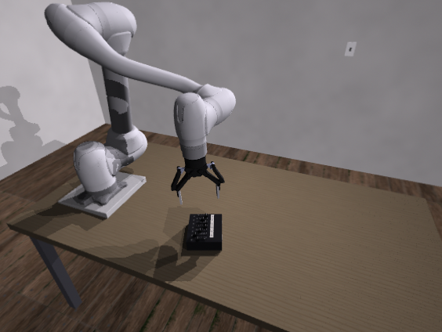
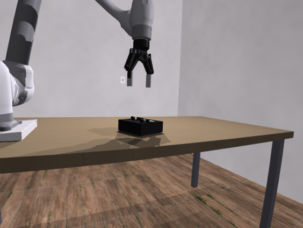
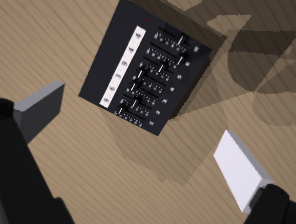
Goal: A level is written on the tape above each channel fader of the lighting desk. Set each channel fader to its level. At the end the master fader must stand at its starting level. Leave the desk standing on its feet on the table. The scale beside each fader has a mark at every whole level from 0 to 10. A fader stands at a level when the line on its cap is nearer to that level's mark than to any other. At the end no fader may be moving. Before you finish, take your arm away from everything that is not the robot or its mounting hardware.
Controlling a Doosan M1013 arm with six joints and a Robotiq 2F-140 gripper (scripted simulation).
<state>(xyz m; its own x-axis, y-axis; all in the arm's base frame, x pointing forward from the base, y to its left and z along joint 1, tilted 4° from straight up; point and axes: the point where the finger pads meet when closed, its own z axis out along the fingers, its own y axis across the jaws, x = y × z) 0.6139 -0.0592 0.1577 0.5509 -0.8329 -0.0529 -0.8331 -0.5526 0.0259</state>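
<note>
The channel 3 fader cap lies 16 cm below my hand, 3 cm to the left of it and 1 cm ahead of it. Round my hand: channel 5 fader cap 16 cm below, 2 cm to the right; channel 6 fader cap 16 cm below, 5 cm to the right; channel 4 fader cap 16 cm below, 2 cm ahead, 1 cm to the left.
</note>
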